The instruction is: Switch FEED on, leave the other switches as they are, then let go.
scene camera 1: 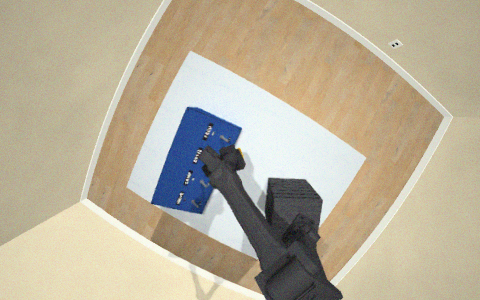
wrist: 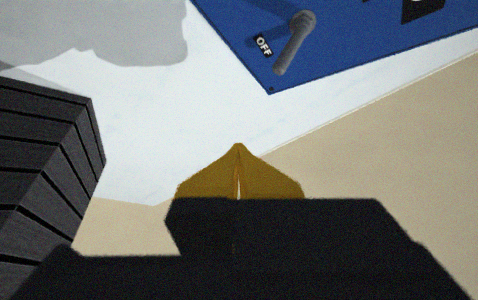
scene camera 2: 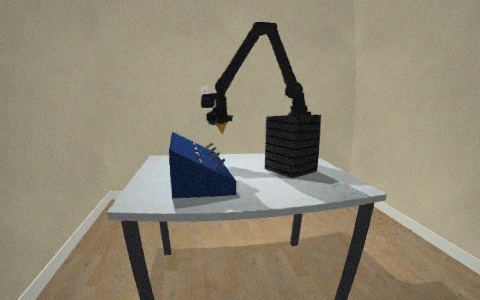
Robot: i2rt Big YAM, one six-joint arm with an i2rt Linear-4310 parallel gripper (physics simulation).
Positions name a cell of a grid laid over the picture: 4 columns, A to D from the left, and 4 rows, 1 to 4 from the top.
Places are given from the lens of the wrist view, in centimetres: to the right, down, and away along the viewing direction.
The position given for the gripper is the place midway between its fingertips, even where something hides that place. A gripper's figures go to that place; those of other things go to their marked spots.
gripper (wrist: B2): 0, 0, 13
feed lever (wrist: C1): 4, -8, 13
